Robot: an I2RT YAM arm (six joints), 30 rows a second.
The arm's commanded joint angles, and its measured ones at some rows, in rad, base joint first. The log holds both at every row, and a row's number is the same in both.
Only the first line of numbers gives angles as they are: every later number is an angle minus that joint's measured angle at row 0.
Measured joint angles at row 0:
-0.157 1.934 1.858 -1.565 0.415 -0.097
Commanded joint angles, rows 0 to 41:
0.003 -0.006 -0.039 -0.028 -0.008 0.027
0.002 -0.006 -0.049 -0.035 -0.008 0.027
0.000 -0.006 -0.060 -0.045 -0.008 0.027
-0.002 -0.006 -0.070 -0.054 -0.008 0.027
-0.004 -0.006 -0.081 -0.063 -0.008 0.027
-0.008 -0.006 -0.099 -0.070 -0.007 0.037
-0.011 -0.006 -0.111 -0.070 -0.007 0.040
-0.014 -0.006 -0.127 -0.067 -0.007 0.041
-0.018 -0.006 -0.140 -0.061 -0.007 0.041
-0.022 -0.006 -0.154 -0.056 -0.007 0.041
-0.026 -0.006 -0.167 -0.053 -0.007 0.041
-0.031 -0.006 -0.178 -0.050 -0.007 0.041
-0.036 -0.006 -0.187 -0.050 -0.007 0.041
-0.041 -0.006 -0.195 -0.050 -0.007 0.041
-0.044 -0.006 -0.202 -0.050 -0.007 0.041
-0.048 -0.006 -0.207 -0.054 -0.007 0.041
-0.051 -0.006 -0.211 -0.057 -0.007 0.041
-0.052 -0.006 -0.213 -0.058 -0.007 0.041
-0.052 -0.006 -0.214 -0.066 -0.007 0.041
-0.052 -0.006 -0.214 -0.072 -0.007 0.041
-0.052 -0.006 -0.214 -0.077 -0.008 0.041
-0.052 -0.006 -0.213 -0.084 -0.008 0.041
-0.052 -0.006 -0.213 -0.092 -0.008 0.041
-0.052 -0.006 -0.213 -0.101 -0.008 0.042
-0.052 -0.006 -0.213 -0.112 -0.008 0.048
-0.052 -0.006 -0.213 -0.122 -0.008 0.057
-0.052 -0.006 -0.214 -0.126 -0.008 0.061
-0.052 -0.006 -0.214 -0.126 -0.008 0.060
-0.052 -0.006 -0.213 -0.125 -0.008 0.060
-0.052 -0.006 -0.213 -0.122 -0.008 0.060
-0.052 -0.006 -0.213 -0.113 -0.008 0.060
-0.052 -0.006 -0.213 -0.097 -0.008 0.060
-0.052 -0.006 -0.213 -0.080 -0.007 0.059
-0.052 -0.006 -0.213 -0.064 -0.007 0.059
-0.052 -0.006 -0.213 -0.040 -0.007 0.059
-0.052 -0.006 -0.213 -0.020 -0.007 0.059
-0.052 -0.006 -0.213 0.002 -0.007 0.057
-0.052 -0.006 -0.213 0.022 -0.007 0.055
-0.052 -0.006 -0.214 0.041 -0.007 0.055
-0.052 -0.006 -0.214 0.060 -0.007 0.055
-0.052 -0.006 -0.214 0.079 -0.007 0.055
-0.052 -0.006 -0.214 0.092 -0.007 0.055
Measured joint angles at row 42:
-0.053 0.000 -0.210 0.076 -0.002 0.046
